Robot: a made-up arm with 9 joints. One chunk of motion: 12 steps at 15 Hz.
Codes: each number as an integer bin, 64 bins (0 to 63) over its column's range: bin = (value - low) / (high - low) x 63, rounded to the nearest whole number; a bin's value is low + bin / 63 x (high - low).
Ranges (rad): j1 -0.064..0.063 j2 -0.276..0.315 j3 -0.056..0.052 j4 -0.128..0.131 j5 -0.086..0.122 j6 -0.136..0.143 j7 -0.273..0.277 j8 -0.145..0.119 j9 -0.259..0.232
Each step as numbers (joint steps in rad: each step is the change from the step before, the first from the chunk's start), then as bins.
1 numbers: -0.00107 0.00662 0.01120 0.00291 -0.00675 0.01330 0.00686 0.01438 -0.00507
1 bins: 31 30 39 32 24 34 32 38 33
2 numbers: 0.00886 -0.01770 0.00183 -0.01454 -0.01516 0.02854 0.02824 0.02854 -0.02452
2 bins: 36 28 34 28 21 37 35 41 30
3 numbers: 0.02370 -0.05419 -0.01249 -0.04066 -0.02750 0.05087 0.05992 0.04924 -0.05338
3 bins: 44 24 25 21 18 42 38 46 26
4 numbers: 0.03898 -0.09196 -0.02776 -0.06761 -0.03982 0.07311 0.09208 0.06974 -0.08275
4 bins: 51 20 16 15 14 47 42 51 23
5 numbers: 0.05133 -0.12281 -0.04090 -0.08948 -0.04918 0.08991 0.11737 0.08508 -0.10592
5 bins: 57 16 9 9 11 51 45 55 20
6 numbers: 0.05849 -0.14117 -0.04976 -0.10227 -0.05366 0.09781 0.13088 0.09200 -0.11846
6 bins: 61 14 4 6 10 53 46 57 18
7 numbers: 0.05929 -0.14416 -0.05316 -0.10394 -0.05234 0.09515 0.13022 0.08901 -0.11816
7 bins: 61 14 2 6 10 52 46 56 18
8 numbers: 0.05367 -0.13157 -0.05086 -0.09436 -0.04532 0.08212 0.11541 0.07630 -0.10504
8 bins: 58 15 3 8 12 49 44 53 20
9 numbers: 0.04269 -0.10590 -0.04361 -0.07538 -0.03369 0.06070 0.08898 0.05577 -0.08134
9 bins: 53 18 7 13 16 44 41 48 23
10 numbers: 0.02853 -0.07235 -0.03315 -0.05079 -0.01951 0.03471 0.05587 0.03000 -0.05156
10 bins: 46 22 13 19 20 39 38 42 27
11 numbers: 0.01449 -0.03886 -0.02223 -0.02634 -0.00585 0.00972 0.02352 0.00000 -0.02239
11 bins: 39 25 20 25 24 33 34 35 30
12 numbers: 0.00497 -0.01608 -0.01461 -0.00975 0.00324 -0.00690 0.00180 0.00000 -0.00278
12 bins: 34 28 24 29 27 29 31 35 33
